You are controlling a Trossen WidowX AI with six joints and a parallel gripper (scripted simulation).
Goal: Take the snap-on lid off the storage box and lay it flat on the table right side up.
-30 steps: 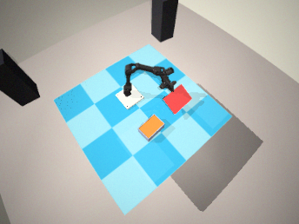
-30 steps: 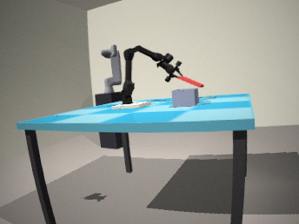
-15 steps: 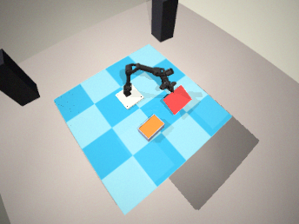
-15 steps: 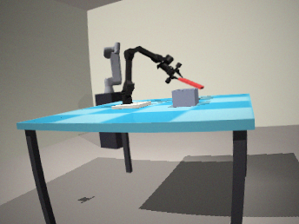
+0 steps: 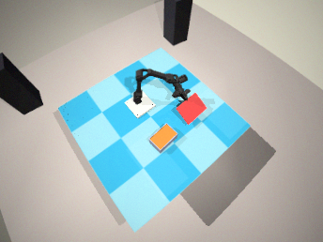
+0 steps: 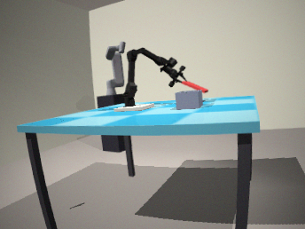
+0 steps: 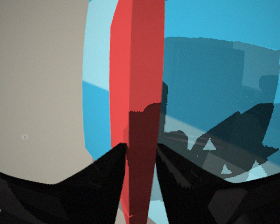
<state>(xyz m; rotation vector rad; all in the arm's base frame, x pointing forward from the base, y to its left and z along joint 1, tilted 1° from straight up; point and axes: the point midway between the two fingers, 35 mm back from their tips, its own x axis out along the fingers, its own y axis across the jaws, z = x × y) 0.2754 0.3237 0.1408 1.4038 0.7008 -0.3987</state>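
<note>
My gripper tip is 7 cm short of the red lid, 1 cm to the right of it and 3 cm above it. From my gripper tip the other things lie so: grey storage box 15 cm ahead, 33 cm to the right, 10 cm below.
</note>
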